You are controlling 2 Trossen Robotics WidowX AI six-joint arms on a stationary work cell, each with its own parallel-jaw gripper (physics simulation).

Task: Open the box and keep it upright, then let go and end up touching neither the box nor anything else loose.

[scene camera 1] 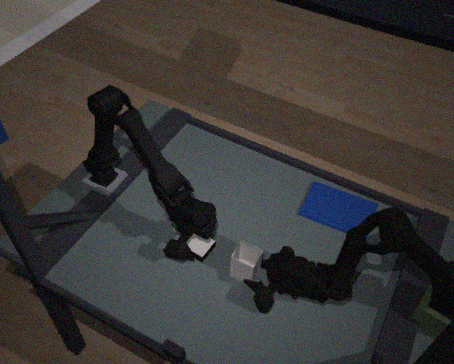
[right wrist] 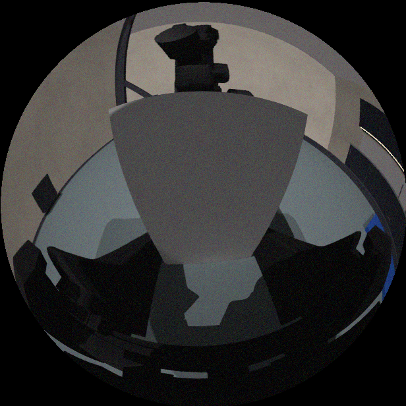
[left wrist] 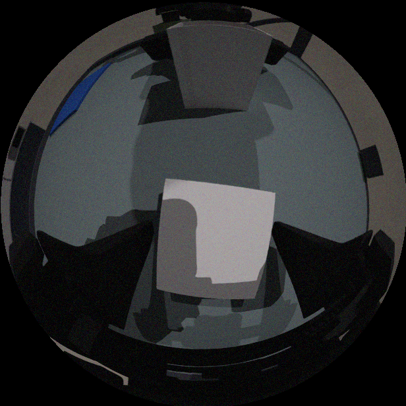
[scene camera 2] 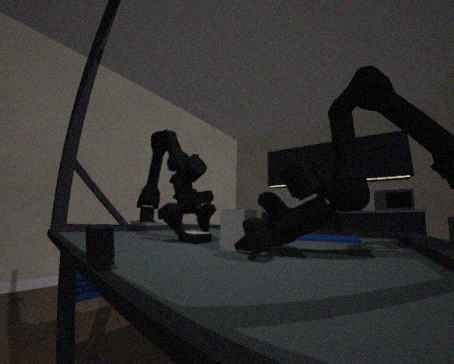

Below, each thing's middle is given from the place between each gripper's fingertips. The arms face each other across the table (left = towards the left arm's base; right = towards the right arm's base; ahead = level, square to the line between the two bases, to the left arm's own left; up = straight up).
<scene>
The box lid [left wrist: 213,239] is 16 cm to the left of my right hand and 1 cm ahead of it. Round my right hand: flat blue panel [scene camera 1: 334,208] 33 cm ahead, 16 cm to the right, 1 cm below; then dark block [scene camera 2: 99,238] 29 cm behind, 8 cm to the left, 2 cm above.
My left hand is 10 mm to the right of the box lid and 10 mm below it. From my left hand the other things lie so: flat blue panel (320 mm ahead, 320 mm to the right); dark block (300 mm behind, 80 mm to the right, 20 mm above).
</scene>
